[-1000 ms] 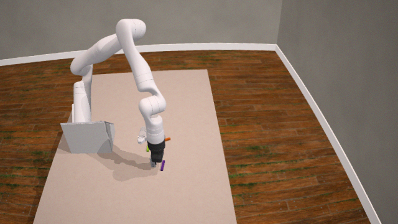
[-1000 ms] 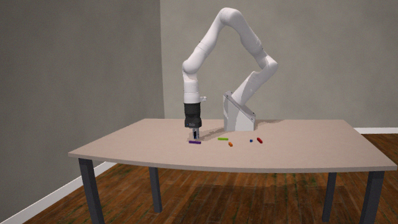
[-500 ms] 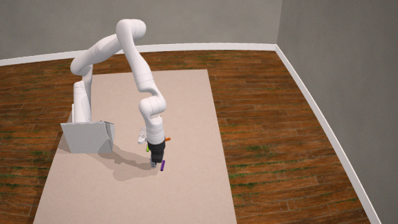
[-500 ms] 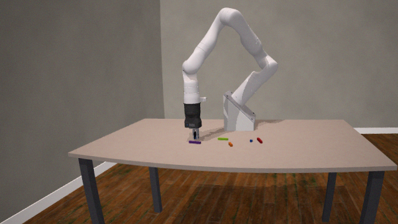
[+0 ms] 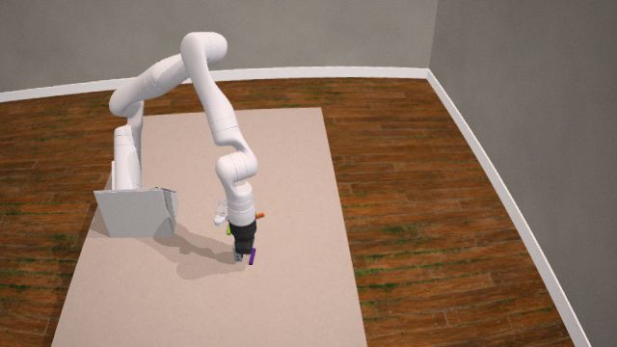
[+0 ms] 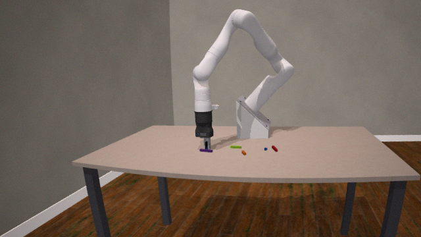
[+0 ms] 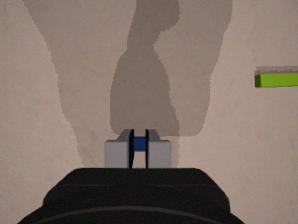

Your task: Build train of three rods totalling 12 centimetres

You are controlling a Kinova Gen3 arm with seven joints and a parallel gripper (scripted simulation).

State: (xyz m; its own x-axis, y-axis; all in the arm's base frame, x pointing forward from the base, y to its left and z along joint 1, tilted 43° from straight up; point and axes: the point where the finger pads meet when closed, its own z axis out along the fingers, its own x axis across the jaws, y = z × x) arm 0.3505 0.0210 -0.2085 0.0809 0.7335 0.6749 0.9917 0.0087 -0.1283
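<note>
The purple rod is 4 cm ahead of my hand, 1 cm to the left of it and 1 cm below it. From my hand the other things lie so: orange rod 4 cm ahead, 18 cm to the left, 1 cm below; lime rod 4 cm behind, 12 cm to the left, 1 cm below; red rod 4 cm behind, 31 cm to the left, 1 cm below.
</note>
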